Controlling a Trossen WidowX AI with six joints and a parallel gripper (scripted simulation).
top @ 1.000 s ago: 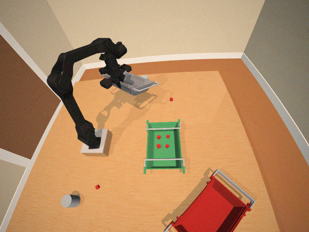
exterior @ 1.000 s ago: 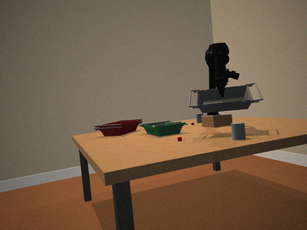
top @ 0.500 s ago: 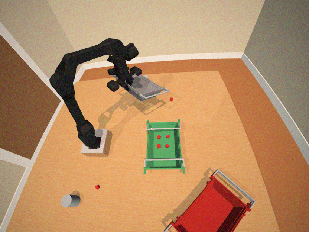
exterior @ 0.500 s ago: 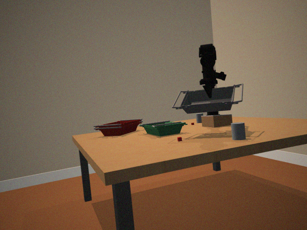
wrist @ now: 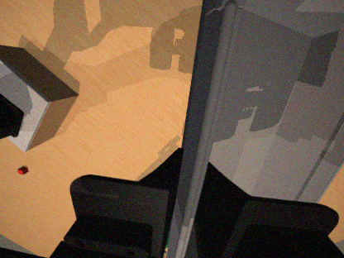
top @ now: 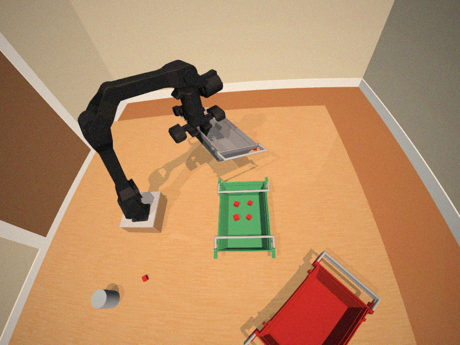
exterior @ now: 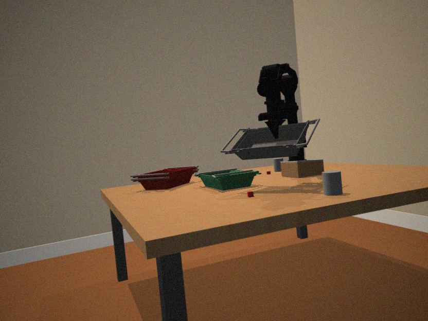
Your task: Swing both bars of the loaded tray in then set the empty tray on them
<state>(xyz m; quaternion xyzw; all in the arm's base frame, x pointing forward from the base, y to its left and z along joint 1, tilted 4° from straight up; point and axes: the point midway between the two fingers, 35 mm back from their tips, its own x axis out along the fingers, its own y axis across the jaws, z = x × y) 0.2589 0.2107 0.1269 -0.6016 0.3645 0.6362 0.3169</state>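
Right now the grey tray is 6 cm ahead of my gripper tip and 4 cm to the left of it. Also, from my gripper tip: red block (42 cm to the right, 23 cm behind, 18 cm below).
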